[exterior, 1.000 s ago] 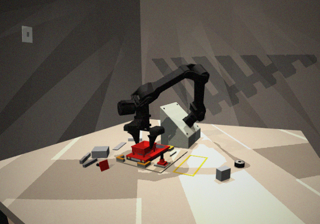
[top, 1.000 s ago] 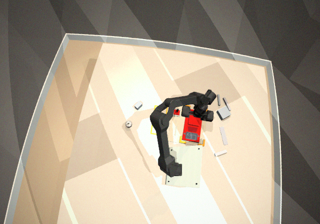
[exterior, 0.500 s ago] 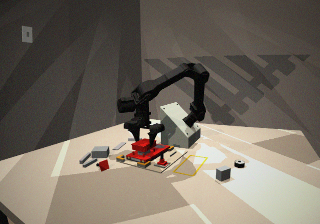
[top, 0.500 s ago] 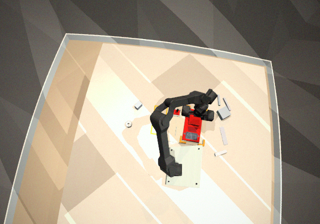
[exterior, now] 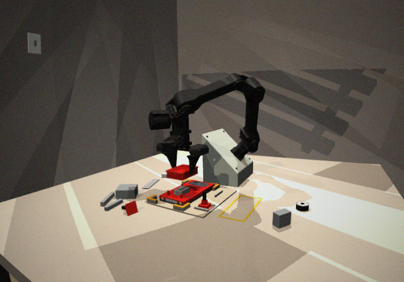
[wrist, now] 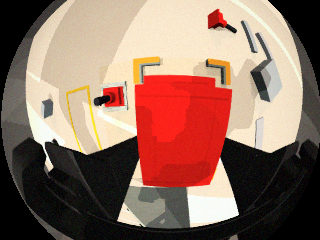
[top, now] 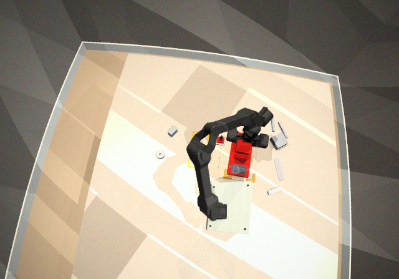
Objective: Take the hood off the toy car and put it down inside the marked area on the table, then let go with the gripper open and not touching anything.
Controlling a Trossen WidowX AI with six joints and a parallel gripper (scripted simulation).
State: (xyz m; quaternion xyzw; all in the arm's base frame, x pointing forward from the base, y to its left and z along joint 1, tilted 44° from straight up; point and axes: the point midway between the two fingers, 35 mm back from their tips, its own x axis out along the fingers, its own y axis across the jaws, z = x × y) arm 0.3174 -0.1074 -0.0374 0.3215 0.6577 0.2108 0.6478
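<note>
Now: gripper tip 40 mm short of the red lever post, 100 mm to the right of it and 70 mm above it. From my gripper tip the other things lie so: black ring 50 mm behind, 400 mm to the left, 90 mm below; small red piece 170 mm ahead, 110 mm to the right, 80 mm below; red hood right at my gripper tip.
</note>
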